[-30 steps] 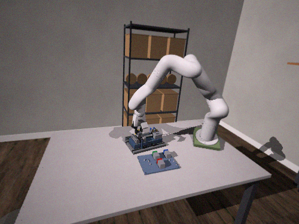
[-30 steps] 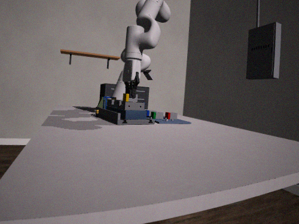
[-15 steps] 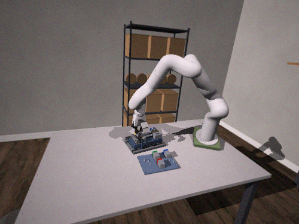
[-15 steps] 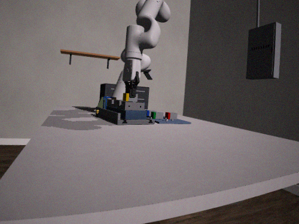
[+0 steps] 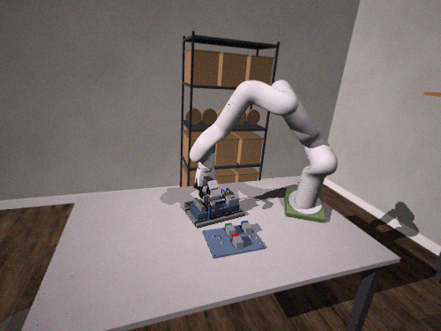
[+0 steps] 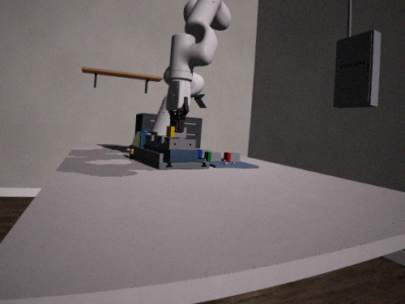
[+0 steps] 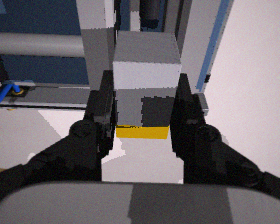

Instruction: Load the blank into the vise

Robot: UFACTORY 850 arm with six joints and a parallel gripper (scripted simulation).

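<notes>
The dark work-stop rod lies 1 cm behind my hand, 5 cm to the left of it and 5 cm below it. The rest, counted from my hand: green-ended blank (8 cm behind, 19 cm to the left, 11 cm below); then red-ended blank (8 cm behind, 28 cm to the left, 11 cm below); then blue-ended blank (17 cm behind, 19 cm to the left, 11 cm below).
</notes>
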